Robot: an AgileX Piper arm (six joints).
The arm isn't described. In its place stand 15 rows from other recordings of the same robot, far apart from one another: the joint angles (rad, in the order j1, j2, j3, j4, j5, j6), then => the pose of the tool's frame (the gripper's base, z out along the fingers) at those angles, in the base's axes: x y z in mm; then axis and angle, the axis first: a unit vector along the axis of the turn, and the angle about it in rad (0 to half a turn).
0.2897 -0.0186 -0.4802 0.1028 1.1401 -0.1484 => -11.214, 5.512, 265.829, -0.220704, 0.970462, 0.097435, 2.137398
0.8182 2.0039 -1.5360 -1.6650 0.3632 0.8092 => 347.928, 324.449, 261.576, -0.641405, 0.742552, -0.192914, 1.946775
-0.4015 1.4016 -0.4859 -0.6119 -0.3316 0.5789 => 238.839, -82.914, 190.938, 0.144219, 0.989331, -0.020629, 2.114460
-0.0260 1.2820 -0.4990 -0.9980 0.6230 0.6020 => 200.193, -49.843, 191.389, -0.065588, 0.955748, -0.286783, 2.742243
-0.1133 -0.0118 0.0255 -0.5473 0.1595 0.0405 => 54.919, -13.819, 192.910, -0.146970, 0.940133, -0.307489, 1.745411
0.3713 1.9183 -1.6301 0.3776 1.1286 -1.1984 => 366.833, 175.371, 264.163, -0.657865, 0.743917, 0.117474, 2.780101
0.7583 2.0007 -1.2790 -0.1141 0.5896 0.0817 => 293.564, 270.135, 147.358, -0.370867, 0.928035, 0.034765, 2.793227
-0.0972 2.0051 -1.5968 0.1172 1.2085 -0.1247 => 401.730, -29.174, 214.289, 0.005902, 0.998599, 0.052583, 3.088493
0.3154 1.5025 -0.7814 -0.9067 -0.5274 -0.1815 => 287.693, 131.809, 252.745, -0.728919, 0.681865, -0.061131, 1.840664
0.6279 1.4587 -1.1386 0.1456 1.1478 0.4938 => 214.047, 170.254, 282.961, -0.043186, 0.993129, 0.108761, 3.054509
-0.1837 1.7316 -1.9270 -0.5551 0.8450 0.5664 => 378.991, -106.901, 447.903, 0.292849, 0.934592, -0.201933, 2.078250
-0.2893 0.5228 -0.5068 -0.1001 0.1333 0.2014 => 108.891, -33.673, 331.645, 0.199726, 0.975328, -0.094044, 1.641720
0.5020 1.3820 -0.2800 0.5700 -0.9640 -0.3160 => 209.454, 68.952, 195.396, -0.032101, 0.999465, 0.006261, 1.690447
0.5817 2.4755 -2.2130 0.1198 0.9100 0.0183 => 445.795, 303.432, 165.079, -0.251790, 0.959536, 0.126068, 2.712186
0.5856 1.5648 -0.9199 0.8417 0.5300 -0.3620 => 240.812, 200.875, 224.020, -0.146307, 0.938469, 0.312843, 2.769058
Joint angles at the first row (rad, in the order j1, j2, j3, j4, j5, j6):
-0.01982 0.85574 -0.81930 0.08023 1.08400 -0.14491
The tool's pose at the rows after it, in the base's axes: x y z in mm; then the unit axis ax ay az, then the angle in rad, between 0 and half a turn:
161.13, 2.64, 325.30, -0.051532, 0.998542, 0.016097, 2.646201
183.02, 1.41, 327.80, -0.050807, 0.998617, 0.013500, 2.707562
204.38, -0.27, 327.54, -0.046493, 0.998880, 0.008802, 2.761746
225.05, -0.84, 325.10, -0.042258, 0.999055, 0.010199, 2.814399
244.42, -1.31, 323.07, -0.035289, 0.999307, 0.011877, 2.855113
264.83, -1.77, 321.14, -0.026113, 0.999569, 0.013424, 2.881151
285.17, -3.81, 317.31, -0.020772, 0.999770, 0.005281, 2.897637
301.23, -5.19, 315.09, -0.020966, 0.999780, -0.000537, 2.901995
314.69, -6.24, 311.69, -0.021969, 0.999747, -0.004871, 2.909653
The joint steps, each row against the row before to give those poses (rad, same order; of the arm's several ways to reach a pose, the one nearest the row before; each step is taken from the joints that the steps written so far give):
0.00002 0.09820 -0.07794 -0.00863 0.02573 0.00621
-0.00003 0.10090 -0.07301 -0.01070 0.03285 0.00403
0.00003 0.09393 -0.06588 -0.01576 0.02506 0.01207
-0.00001 0.08975 -0.06231 -0.00235 0.02511 0.00897
0.00001 0.08092 -0.06305 -0.00140 0.02268 0.01439
0.00000 0.07969 -0.06772 -0.00085 0.01383 0.01859
0.00000 0.07635 -0.06293 -0.01912 0.00212 0.01464
-0.00003 0.05781 -0.05394 -0.01228 -0.00003 0.00224
0.00000 0.05002 -0.04411 -0.00914 0.00139 0.00000

